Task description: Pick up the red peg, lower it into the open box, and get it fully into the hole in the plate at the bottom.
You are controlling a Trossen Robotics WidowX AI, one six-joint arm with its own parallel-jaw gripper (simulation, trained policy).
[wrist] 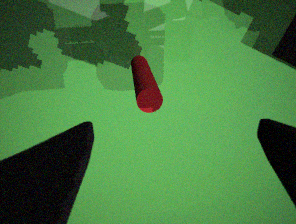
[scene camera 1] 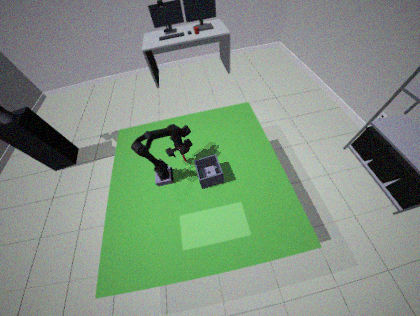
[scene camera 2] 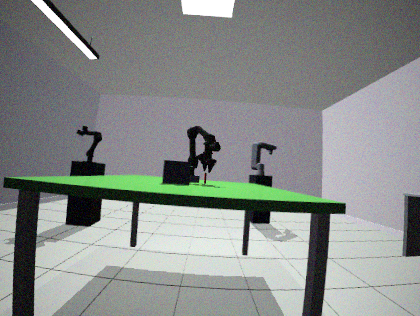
I see my gripper [wrist: 175, 128] and a red peg [wrist: 149, 99].
